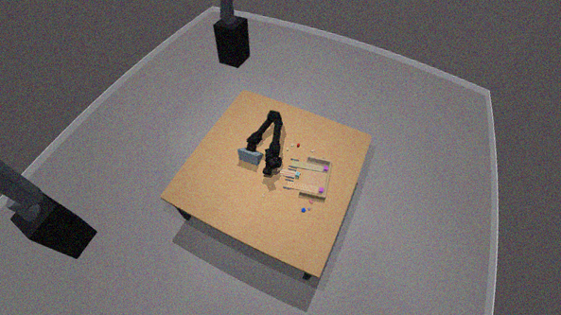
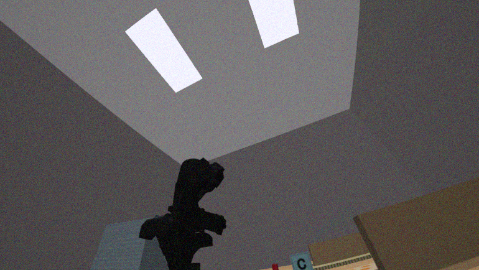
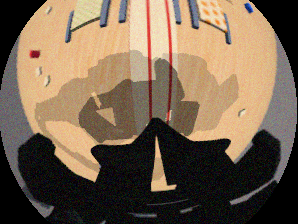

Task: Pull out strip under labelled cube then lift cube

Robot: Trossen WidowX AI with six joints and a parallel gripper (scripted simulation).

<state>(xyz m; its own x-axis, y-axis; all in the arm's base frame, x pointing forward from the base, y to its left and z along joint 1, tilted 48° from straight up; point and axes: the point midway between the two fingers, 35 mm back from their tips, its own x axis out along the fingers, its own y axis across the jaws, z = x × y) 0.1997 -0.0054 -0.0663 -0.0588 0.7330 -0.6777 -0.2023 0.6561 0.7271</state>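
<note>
Now: gripper tip 21 cm short of the labelled cube, 4 cm to the right of it and 2 cm below it. Also, from my gripper tip: blue piece (36 cm ahead, 20 cm to the right).
</note>
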